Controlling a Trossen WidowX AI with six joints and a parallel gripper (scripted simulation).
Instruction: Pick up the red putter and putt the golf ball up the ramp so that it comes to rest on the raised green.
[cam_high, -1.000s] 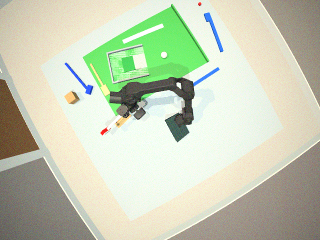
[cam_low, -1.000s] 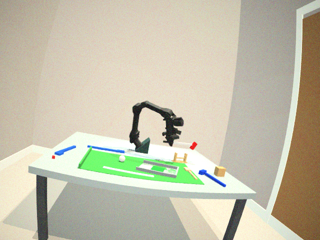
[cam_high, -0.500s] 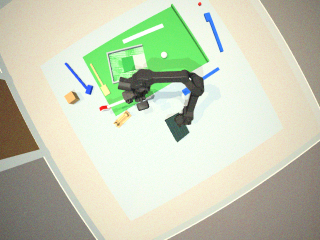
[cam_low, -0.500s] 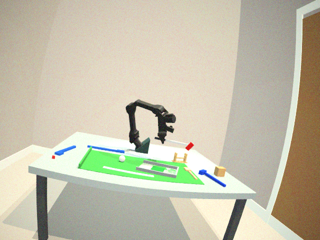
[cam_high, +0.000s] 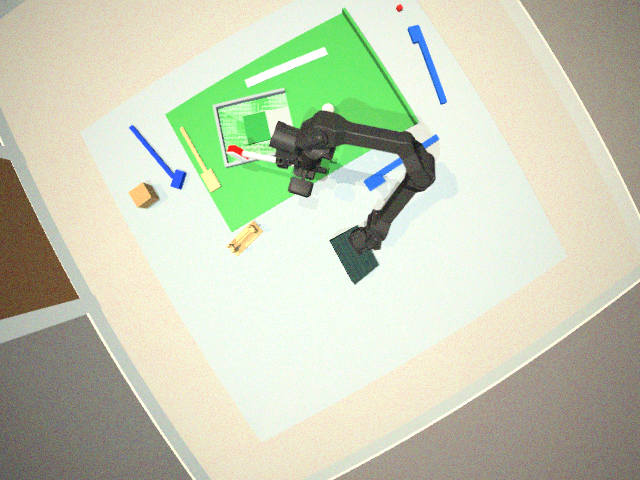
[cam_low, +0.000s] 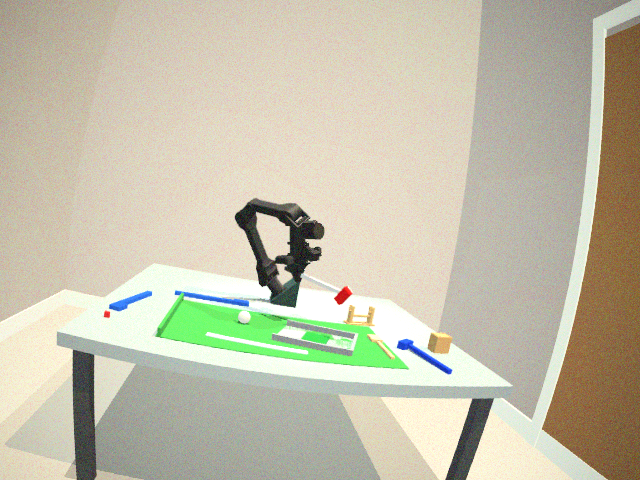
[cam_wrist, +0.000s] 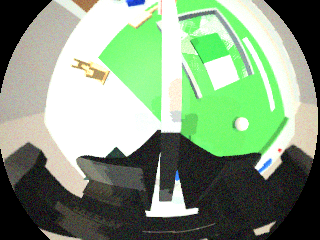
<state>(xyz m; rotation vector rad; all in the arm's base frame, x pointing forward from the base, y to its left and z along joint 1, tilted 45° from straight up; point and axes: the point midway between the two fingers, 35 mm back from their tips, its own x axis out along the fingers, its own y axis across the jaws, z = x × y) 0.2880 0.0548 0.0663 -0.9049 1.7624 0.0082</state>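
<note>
The red putter lies 7 cm ahead of my gripper tip, 5 cm to the left of it and 2 cm above it. Also, from my gripper tip: tan wooden stand 28 cm to the left, 11 cm below, 3 cm behind; green mat 20 cm ahead, 14 cm below, 9 cm to the right; white golf ball 20 cm to the right, 13 cm ahead, 12 cm below.
</note>
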